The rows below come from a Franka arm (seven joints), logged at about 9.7 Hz.
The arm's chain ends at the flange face. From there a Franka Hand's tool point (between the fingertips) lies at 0.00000 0.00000 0.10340 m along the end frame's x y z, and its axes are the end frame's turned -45 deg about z.
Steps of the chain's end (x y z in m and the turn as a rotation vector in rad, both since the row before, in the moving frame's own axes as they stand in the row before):
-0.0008 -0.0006 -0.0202 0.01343 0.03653 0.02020
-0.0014 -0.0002 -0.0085 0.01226 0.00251 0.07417
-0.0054 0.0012 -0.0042 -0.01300 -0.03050 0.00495
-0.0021 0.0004 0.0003 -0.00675 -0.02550 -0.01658
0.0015 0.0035 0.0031 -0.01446 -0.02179 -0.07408
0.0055 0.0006 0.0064 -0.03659 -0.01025 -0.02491
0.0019 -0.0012 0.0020 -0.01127 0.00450 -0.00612
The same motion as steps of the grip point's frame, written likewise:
0.0035 0.0007 -0.0203 -0.01633 0.03533 0.02020
0.0003 -0.0018 -0.0085 0.00689 0.01044 0.07417
-0.0078 -0.0043 -0.0043 0.01237 -0.03076 0.00495
-0.0041 -0.0026 0.0003 0.01326 -0.02280 -0.01658
-0.0041 0.0031 0.0031 0.00518 -0.02563 -0.07408
0.0001 0.0063 0.0063 -0.01863 -0.03312 -0.02491
0.0017 0.0016 0.0020 -0.01115 -0.00479 -0.00612

